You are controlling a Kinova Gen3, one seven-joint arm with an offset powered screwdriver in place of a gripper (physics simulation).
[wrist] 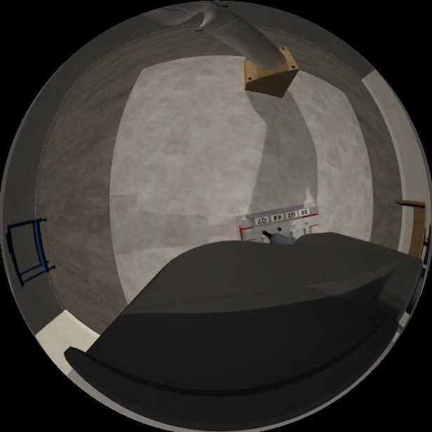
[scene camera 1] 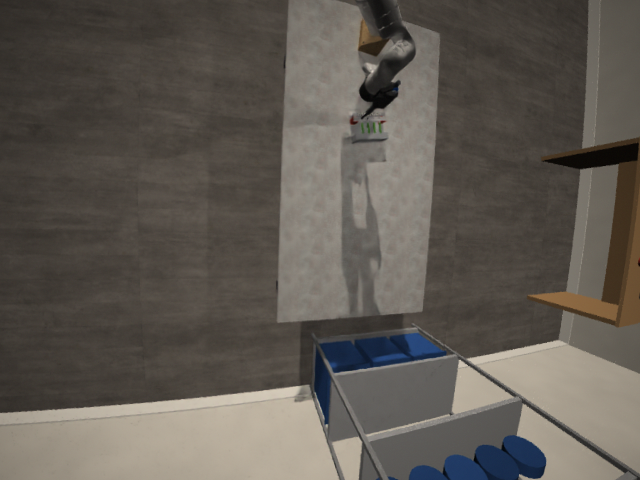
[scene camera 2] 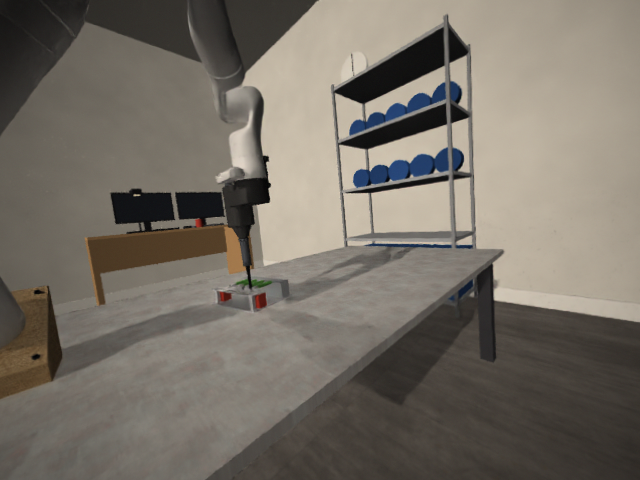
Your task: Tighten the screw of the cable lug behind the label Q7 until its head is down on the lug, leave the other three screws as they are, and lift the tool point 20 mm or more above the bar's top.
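Note:
The grey terminal unit has red parts at its ends and green strips. Its labels Q7, K4, Q2 and X8 show upside down in the wrist view. My gripper, a black screwdriver, has no fingers. It points down with its tip at the lug position behind Q7. The tip hides that screw; its head height and any contact cannot be told. A small dark screw shows behind K4. Details behind Q2 and X8 are too small to tell.
The unit stands on a long grey table. The arm's wooden base block is at one end. A shelf rack with blue items and a wooden desk stand beyond the table.

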